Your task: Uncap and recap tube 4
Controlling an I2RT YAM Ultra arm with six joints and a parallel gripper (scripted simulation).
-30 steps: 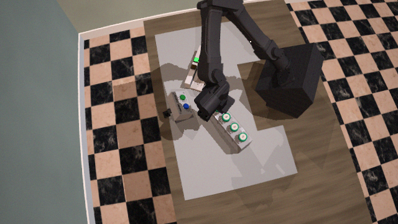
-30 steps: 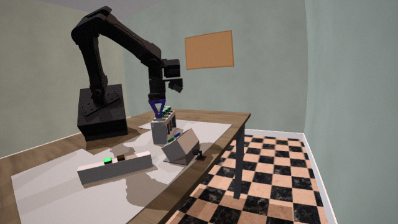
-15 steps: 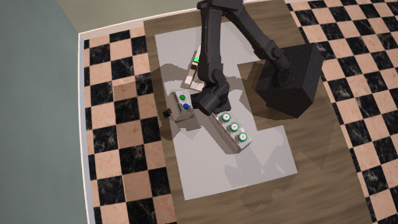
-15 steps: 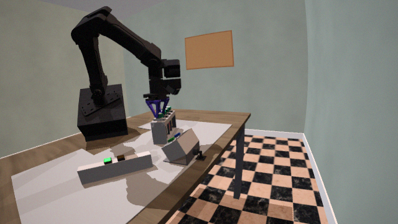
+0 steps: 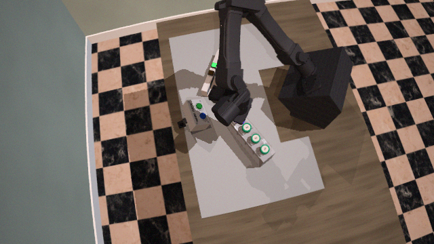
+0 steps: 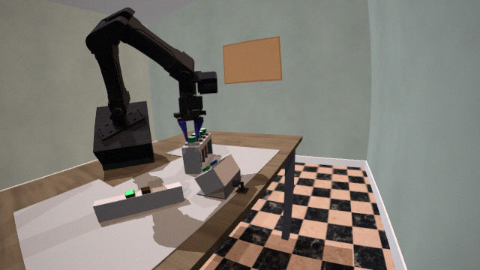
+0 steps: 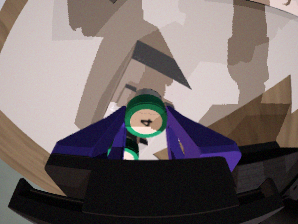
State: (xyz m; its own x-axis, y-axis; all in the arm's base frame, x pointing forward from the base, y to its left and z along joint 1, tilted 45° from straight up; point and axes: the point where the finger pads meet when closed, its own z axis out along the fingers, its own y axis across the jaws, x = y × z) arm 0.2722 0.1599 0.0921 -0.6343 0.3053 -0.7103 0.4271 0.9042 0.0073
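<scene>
My hand is 5 cm to the right of the cap 3 and 2 cm past it. The rest, counted from my hand: cap 2 (9 cm to the left, 5 cm behind); then green ready key (14 cm ahead, 9 cm to the right, 5 cm below); then blue cycle key (13 cm ahead, 5 cm to the right, 5 cm below).
</scene>
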